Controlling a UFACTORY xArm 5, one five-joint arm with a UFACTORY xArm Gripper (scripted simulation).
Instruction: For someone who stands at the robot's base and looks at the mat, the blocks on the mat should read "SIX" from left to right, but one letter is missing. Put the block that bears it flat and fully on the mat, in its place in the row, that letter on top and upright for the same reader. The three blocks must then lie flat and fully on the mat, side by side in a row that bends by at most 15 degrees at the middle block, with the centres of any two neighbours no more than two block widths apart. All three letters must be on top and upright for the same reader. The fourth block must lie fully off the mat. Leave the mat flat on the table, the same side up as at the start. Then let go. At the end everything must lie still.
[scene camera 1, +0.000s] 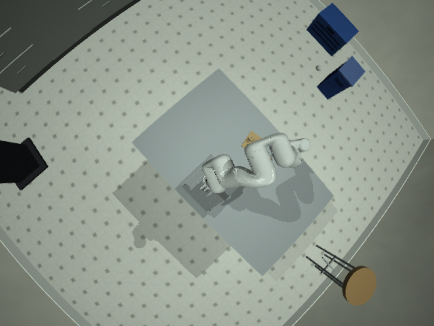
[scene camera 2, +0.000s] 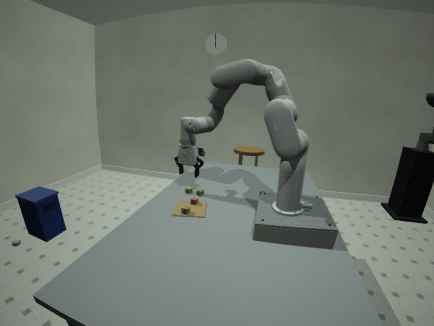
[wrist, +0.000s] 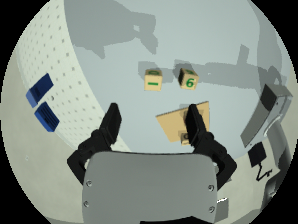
Note:
In view: my gripper (wrist: 153, 111) and a tan mat (wrist: 172, 123).

